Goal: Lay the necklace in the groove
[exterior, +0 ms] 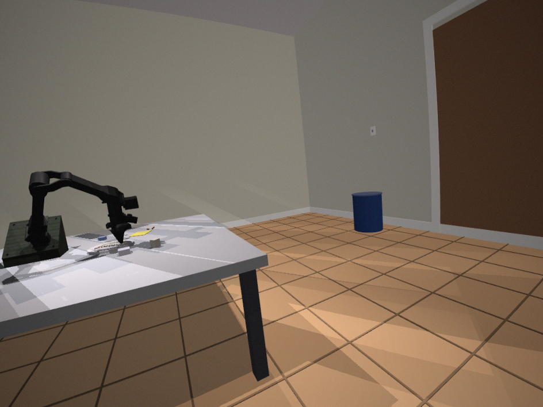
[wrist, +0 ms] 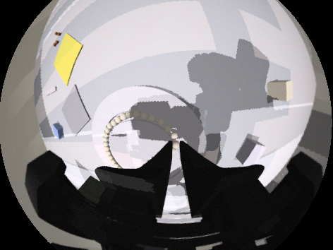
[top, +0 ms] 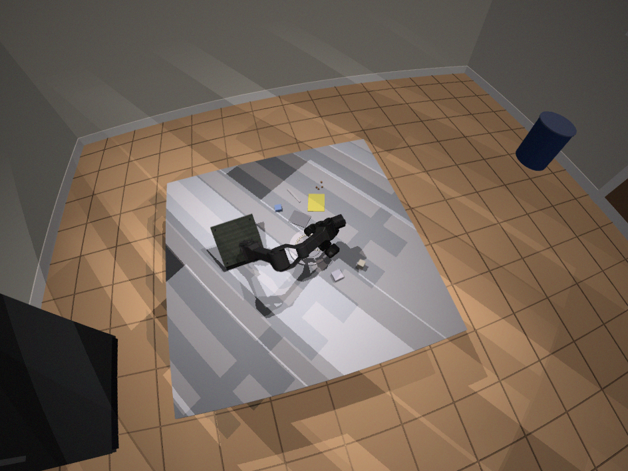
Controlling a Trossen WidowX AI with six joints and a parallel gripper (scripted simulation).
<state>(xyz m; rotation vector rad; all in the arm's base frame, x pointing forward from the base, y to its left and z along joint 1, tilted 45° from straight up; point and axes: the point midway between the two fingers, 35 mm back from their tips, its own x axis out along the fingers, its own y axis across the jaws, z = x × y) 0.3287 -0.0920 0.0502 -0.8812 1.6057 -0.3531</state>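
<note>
My gripper tip is now 5 cm past the round bead board, 4 cm to the right of it and 1 cm above it. From my gripper tip the other things lie so: grey card: 4 cm behind, 22 cm to the left, 2 cm below; beige cube: 15 cm ahead, 14 cm to the right; white block: 2 cm ahead, 15 cm to the right, 1 cm below.
</note>
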